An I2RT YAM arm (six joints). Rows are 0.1 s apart.
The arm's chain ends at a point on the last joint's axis. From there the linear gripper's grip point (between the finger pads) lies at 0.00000 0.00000 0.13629 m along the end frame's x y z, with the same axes.
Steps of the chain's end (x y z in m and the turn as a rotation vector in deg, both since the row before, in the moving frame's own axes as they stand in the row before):
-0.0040 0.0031 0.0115 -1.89 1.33 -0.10
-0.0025 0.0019 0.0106 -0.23 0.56 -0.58
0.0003 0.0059 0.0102 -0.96 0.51 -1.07
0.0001 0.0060 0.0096 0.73 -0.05 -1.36
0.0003 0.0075 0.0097 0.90 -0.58 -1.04
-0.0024 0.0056 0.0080 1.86 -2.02 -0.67
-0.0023 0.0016 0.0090 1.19 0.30 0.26
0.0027 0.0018 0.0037 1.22 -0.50 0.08
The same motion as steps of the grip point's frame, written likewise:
-0.0008 0.0076 0.0114 -1.89 1.33 -0.10
-0.0012 0.0024 0.0106 -0.23 0.56 -0.58
0.0015 0.0082 0.0102 -0.96 0.51 -1.07
0.0000 0.0043 0.0096 0.73 -0.05 -1.36
-0.0011 0.0054 0.0097 0.90 -0.58 -1.04
-0.0072 0.0012 0.0078 1.86 -2.02 -0.67
-0.0016 -0.0012 0.0090 1.19 0.30 0.26
0.0015 -0.0011 0.0037 1.22 -0.50 0.08

